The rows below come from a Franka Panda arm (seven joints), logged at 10 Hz.
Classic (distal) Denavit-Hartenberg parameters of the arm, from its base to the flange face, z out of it. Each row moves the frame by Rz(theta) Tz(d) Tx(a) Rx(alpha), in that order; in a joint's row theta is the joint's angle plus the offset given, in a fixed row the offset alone. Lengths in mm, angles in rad.
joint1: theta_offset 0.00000  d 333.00  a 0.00  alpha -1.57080
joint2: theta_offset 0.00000  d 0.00  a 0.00  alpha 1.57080
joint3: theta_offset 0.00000  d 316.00  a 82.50  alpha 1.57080
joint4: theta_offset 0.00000  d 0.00  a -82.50  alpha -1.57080
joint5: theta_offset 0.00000  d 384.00  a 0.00  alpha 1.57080
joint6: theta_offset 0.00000  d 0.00  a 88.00  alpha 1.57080
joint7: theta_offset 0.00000  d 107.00  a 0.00  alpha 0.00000
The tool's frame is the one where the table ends.
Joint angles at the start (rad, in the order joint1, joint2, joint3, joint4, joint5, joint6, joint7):
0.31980, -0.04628, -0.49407, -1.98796, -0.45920, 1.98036, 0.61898
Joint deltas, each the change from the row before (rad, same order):
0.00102, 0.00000, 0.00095, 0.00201, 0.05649, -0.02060, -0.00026
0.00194, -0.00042, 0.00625, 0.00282, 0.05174, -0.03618, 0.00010
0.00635, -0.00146, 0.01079, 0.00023, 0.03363, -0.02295, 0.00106
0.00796, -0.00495, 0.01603, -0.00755, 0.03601, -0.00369, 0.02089
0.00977, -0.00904, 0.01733, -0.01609, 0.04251, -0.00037, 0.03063
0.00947, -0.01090, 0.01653, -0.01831, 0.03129, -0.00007, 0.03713
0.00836, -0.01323, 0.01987, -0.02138, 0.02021, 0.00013, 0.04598
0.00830, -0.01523, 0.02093, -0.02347, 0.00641, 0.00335, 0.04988
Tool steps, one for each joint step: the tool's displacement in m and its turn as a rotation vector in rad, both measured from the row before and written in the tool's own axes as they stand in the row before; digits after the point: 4 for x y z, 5 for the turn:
-0.0038, -0.0025, 0.0004, 0.03163, -0.04466, 0.02065
-0.0063, -0.0042, 0.0000, 0.02106, -0.05237, 0.01224
-0.0073, -0.0082, -0.0017, 0.01571, -0.03130, -0.00357
-0.0094, -0.0121, -0.0022, 0.02787, -0.02043, 0.00841
-0.0125, -0.0131, -0.0004, 0.03264, -0.02700, 0.01569
-0.0127, -0.0109, 0.0006, 0.02293, -0.02264, 0.01951
-0.0140, -0.0100, 0.0012, 0.01353, -0.01721, 0.02243
-0.0143, -0.0087, 0.0012, 0.00530, -0.00652, 0.02085

